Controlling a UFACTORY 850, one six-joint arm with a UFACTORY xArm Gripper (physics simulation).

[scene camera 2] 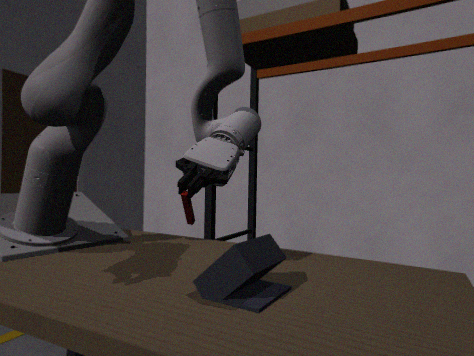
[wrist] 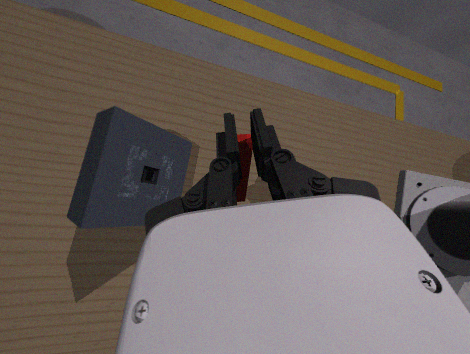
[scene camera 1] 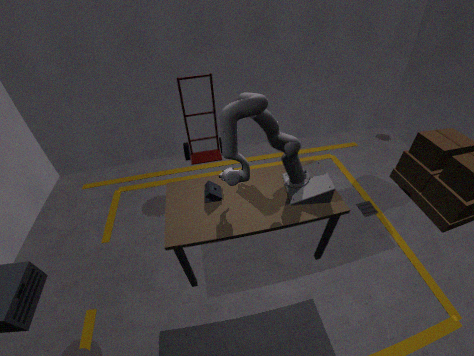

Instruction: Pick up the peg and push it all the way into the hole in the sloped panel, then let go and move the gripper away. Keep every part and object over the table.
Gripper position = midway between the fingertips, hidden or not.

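Visible in the robot's scene is the gripper (scene camera 2: pixel 184 190), and the wrist view shows it too (wrist: pixel 243 127).
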